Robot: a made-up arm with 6 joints.
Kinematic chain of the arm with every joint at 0, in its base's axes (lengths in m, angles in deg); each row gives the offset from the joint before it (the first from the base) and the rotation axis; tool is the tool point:
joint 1: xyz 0 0 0.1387 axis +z
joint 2: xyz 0 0.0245 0 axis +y
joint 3: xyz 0 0 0.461 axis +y
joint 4: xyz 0 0 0.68 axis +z
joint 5: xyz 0 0 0 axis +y
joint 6: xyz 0 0 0.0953 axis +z
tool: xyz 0 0 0
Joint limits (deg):
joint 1: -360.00..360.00
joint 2: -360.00..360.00
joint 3: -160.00..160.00
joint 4: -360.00..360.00
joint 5: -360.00..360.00
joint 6: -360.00..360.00
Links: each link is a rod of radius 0.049 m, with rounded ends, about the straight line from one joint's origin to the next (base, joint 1, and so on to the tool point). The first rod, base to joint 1, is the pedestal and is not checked.
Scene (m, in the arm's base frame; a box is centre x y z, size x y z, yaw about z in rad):
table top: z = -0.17
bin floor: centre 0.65 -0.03 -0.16 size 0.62 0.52 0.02 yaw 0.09
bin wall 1: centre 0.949 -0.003 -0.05 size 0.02 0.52 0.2 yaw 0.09
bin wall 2: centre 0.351 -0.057 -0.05 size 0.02 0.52 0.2 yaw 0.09
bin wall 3: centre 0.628 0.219 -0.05 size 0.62 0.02 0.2 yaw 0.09
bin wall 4: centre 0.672 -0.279 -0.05 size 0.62 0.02 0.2 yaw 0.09
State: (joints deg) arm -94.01 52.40 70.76 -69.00 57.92 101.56
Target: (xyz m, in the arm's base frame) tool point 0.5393 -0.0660 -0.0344
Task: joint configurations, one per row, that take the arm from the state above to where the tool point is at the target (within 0.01 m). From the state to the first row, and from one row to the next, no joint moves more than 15 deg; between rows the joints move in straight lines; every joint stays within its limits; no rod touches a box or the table.
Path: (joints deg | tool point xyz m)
1: -80.79 43.64 78.35 -67.01 60.74 101.56 | 0.0954 -0.9137 0.0599
2: -67.58 34.89 85.95 -65.02 63.57 101.56 | 0.2812 -0.8202 0.1156
3: -54.36 26.13 93.54 -63.03 66.39 101.56 | 0.4271 -0.6873 0.1627
4: -41.15 17.38 101.13 -61.04 69.21 101.56 | 0.5253 -0.5301 0.2000
5: -27.93 8.62 108.72 -59.05 72.03 101.56 | 0.5739 -0.3645 0.2273
6: -14.72 -0.13 116.32 -57.06 74.86 101.56 | 0.5760 -0.2058 0.2437
7: -1.50 -8.89 123.91 -55.07 77.68 101.56 | 0.5393 -0.0660 0.2497
8: -1.65 5.81 123.58 -55.06 73.95 101.56 | 0.5576 -0.0667 0.1085
9: -1.80 20.51 123.25 -55.06 70.22 101.56 | 0.5394 -0.0660 -0.0343

